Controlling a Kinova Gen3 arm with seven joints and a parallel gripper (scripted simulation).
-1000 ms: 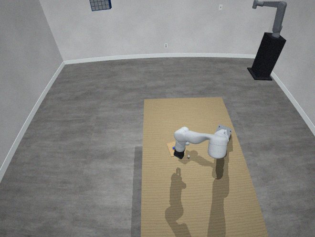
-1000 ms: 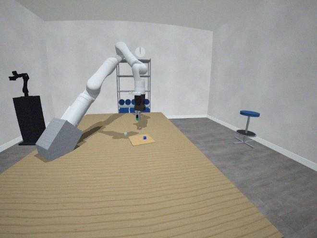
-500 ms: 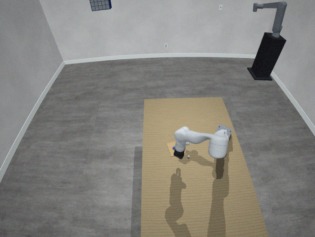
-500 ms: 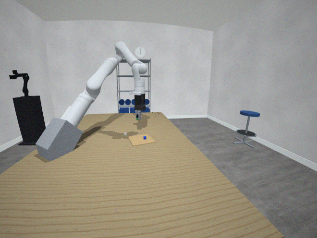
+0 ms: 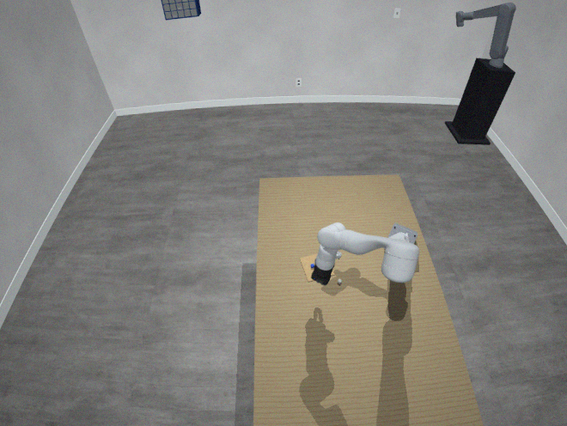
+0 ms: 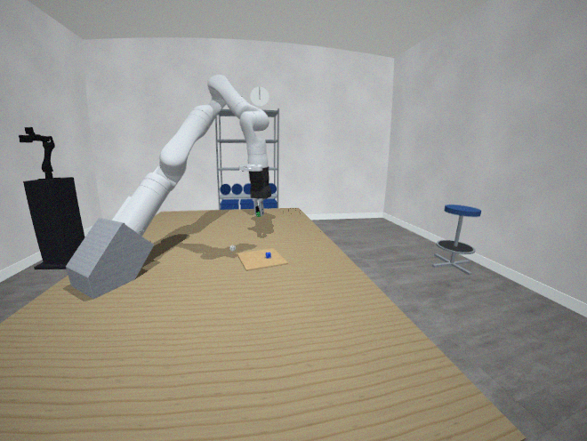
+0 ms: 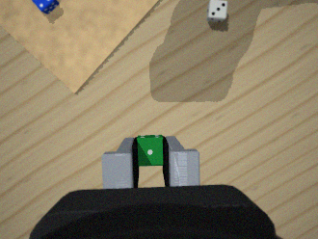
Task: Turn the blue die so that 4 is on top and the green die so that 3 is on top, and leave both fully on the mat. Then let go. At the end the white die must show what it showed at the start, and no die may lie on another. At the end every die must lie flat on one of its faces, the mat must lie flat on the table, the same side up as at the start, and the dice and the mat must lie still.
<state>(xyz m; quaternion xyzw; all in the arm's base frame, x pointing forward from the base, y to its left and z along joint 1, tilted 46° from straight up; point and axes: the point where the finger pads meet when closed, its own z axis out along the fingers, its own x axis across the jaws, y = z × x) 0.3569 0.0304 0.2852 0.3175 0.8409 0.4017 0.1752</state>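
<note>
Right now my hand is 13 cm above the white die, 10 cm past it and 6 cm to the left of it. From my hand the other things lie so: green die 1 cm below; tan mat 15 cm to the right, 13 cm below; blue die 15 cm to the right, 12 cm below, 2 cm ahead.
</note>
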